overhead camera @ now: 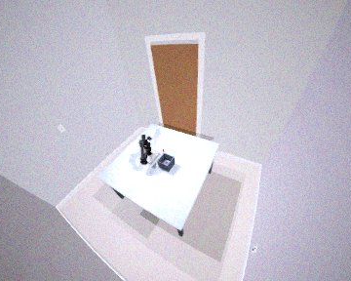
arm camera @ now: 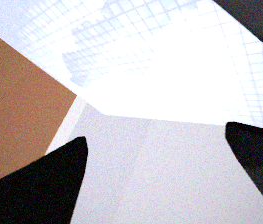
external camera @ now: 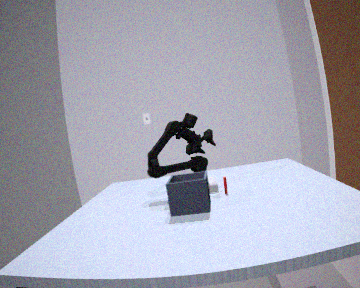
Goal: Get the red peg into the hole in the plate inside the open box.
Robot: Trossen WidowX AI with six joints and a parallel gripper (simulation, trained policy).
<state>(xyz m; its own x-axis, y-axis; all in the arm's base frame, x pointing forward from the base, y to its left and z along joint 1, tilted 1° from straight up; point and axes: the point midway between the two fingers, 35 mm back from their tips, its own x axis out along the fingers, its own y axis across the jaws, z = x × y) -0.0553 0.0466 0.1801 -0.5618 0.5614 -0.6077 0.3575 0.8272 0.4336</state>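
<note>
Right now the red peg is 22 cm ahead of my gripper tip, 15 cm below it and 8 cm to the left of it.
</note>
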